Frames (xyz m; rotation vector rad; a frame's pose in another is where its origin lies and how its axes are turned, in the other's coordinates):
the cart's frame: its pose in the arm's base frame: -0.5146 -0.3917 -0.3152 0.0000 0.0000 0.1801
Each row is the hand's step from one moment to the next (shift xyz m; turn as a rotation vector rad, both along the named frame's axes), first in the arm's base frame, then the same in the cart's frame.
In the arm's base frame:
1: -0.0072 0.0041 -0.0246 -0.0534 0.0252 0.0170
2: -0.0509 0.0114 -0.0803 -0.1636 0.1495 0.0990
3: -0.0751 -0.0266 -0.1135 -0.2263 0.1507 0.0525
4: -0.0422 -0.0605 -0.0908 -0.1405 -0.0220 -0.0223
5: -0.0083 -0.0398 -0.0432 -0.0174 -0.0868 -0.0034
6: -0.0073 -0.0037 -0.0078 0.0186 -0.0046 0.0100
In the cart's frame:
1: -0.0063 0.0053 -0.0246 -0.0480 0.0344 0.0170
2: -0.0480 0.0203 -0.0803 -0.1342 0.1764 0.0990
3: -0.0787 -0.0127 -0.1135 -0.1956 0.1888 0.0525
4: -0.0524 -0.0520 -0.0908 -0.1422 0.0035 -0.0223
5: -0.0153 -0.0377 -0.0432 -0.0327 -0.0823 -0.0034
6: -0.0078 -0.0023 -0.0078 0.0175 -0.0079 0.0100

